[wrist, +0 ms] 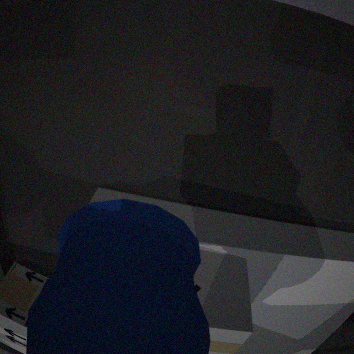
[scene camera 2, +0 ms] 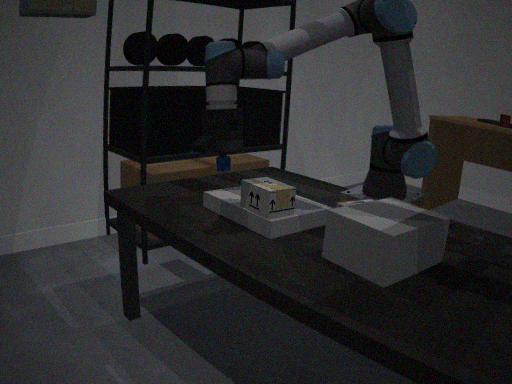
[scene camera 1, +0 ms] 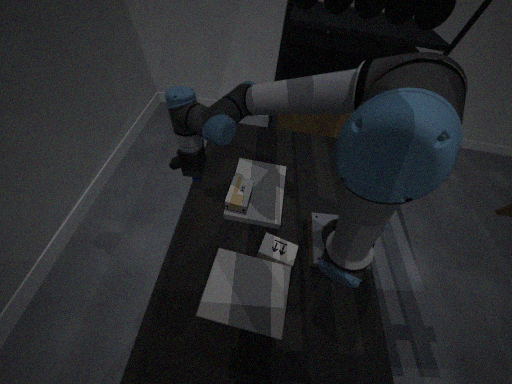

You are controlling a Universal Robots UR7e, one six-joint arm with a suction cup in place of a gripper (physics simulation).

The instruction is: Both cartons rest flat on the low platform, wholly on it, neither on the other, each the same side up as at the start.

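My gripper, a blue suction cup, hangs in the air beyond the platform's far left corner in scene view 1, told to hold but with nothing on it. A white carton with yellow tape sits upright on the low white platform, near its left edge in scene view 1; the cup hides much of it in the wrist view. A second carton lies beside the platform, arrow-marked face up; it does not show in scene view 2. A carton shows at the wrist view's left edge.
A tall white box stands close against the second carton. All stand on a dark table. The arm's base is on the right. A black shelf rack stands behind the table.
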